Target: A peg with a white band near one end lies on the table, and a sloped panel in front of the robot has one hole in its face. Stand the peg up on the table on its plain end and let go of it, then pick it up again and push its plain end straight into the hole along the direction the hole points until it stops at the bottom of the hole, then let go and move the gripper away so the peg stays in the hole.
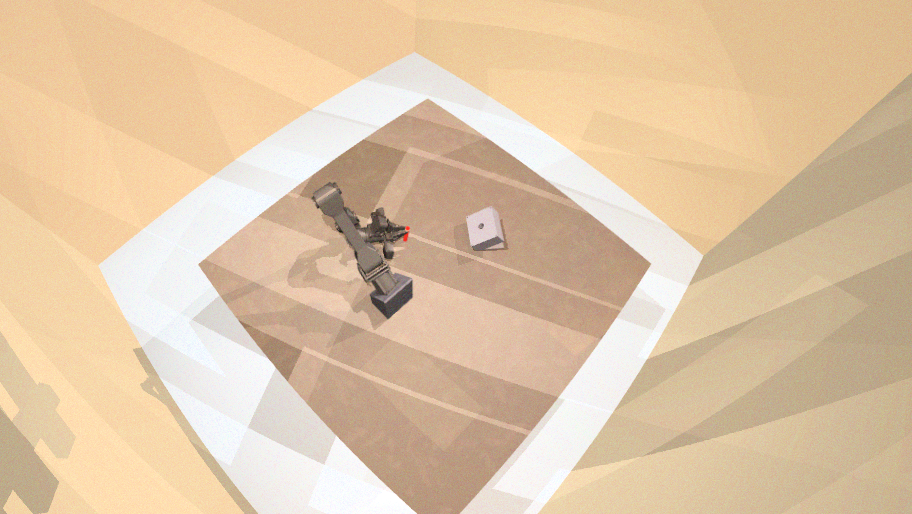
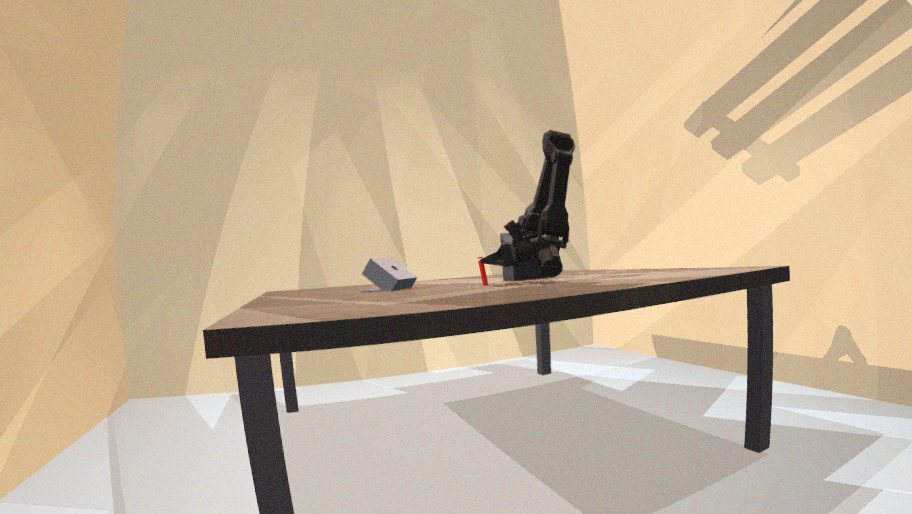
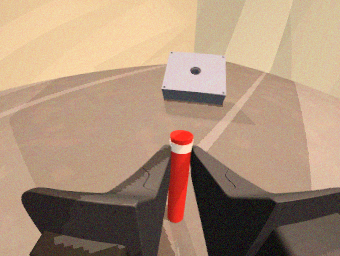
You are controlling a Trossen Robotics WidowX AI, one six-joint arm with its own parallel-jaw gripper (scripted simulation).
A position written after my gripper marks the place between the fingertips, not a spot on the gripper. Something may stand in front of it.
Note:
In view: my gripper [image 2: 480,261], a red peg [image 3: 181,141] and a grey sloped panel [image 2: 378,271].
My gripper is seen too in image 1 [image 1: 407,230] and in image 3 [image 3: 180,151]. The grey sloped panel shows as well in image 1 [image 1: 480,239] and in image 3 [image 3: 207,87].

